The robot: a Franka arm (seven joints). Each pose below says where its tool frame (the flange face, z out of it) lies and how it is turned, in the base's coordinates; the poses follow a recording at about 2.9 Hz.
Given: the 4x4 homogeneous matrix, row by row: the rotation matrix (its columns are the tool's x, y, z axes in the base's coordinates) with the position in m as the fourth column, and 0 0 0 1 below. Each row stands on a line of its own.
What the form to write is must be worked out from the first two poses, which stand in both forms.
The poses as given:
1:
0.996 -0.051 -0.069 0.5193
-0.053 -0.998 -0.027 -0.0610
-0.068 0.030 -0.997 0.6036
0 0 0 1
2:
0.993 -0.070 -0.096 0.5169
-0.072 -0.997 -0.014 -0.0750
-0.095 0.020 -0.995 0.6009
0 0 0 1
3:
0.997 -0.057 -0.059 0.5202
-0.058 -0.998 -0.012 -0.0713
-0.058 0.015 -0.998 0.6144
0 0 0 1
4:
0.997 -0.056 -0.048 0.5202
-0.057 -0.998 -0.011 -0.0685
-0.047 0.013 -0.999 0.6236
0 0 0 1
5:
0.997 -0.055 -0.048 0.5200
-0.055 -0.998 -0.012 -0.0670
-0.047 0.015 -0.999 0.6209
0 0 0 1
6:
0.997 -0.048 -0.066 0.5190
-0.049 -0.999 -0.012 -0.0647
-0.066 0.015 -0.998 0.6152
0 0 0 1
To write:
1:
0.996 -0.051 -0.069 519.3
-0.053 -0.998 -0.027 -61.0
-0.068 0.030 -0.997 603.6
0 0 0 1

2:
0.993 -0.070 -0.096 516.9
-0.072 -0.997 -0.014 -75.0
-0.095 0.020 -0.995 600.9
0 0 0 1

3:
0.997 -0.057 -0.059 520.2
-0.058 -0.998 -0.012 -71.3
-0.058 0.015 -0.998 614.4
0 0 0 1

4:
0.997 -0.056 -0.048 520.2
-0.057 -0.998 -0.011 -68.5
-0.047 0.013 -0.999 623.6
0 0 0 1

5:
0.997 -0.055 -0.048 520.0
-0.055 -0.998 -0.012 -67.0
-0.047 0.015 -0.999 620.9
0 0 0 1

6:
0.997 -0.048 -0.066 519.0
-0.049 -0.999 -0.012 -64.7
-0.066 0.015 -0.998 615.2
0 0 0 1

